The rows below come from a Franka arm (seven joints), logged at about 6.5 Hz.
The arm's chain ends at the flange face. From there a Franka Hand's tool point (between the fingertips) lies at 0.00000 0.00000 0.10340 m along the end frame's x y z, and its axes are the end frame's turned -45 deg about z.
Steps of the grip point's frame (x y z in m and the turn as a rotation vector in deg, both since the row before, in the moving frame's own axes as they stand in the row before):
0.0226, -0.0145, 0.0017, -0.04, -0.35, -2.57
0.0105, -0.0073, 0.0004, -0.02, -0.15, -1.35
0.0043, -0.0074, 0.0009, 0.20, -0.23, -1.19
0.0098, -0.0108, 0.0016, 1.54, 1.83, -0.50
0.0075, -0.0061, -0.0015, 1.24, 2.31, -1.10
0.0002, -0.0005, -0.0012, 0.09, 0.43, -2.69
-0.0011, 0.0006, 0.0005, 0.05, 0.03, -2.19
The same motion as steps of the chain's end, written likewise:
0.0061, -0.0267, 0.0017, -0.28, -0.22, -2.57
0.0024, -0.0128, 0.0004, -0.12, -0.09, -1.35
-0.0016, -0.0083, 0.0009, -0.02, -0.30, -1.19
-0.0011, -0.0103, 0.0017, 2.38, 0.21, -0.50
-0.0003, -0.0051, -0.0014, 2.51, 0.76, -1.10
-0.0006, 0.0002, -0.0012, 0.37, 0.24, -2.69
-0.0003, 0.0013, 0.0005, 0.06, -0.01, -2.19

